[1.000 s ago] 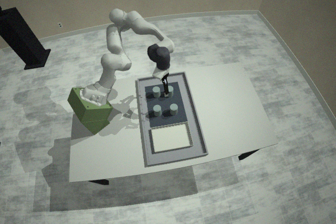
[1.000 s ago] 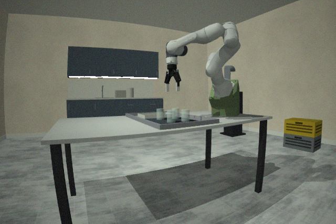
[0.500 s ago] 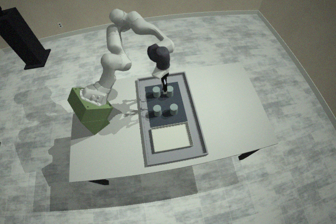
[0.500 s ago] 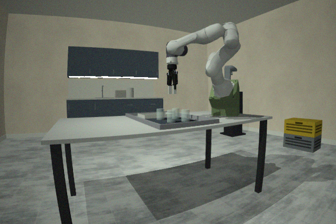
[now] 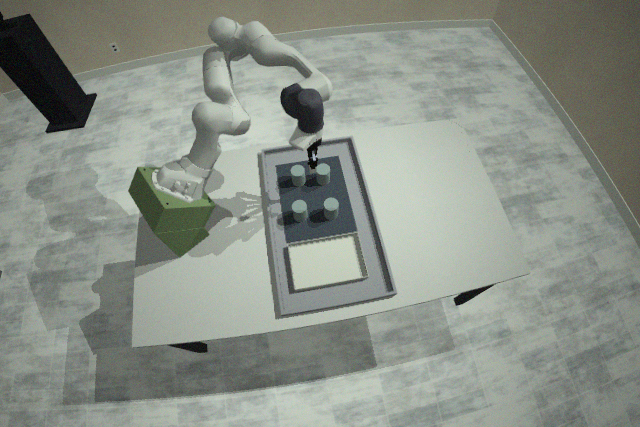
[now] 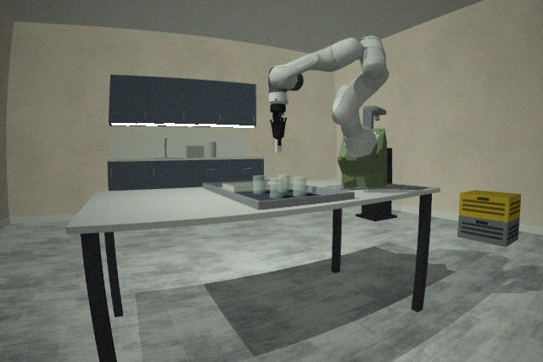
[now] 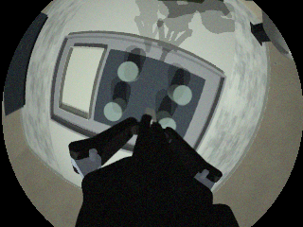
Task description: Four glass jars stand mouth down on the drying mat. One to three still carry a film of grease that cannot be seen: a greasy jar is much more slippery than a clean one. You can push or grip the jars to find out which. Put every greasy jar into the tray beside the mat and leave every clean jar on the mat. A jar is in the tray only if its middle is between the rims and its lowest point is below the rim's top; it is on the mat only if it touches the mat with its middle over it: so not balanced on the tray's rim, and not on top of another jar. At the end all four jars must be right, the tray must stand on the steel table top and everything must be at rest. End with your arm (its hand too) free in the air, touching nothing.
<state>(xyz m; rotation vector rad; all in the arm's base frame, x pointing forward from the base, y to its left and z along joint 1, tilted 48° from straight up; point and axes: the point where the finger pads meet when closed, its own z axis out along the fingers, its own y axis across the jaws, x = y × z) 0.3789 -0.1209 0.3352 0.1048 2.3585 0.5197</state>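
Now: hand 24 cm above the grey steel surround, 11 cm to the left of it and 2 cm short of it. The rest, counted from my hand: white tray (32 cm to the right, 23 cm below, 3 cm ahead); then dark drying mat (24 cm below).
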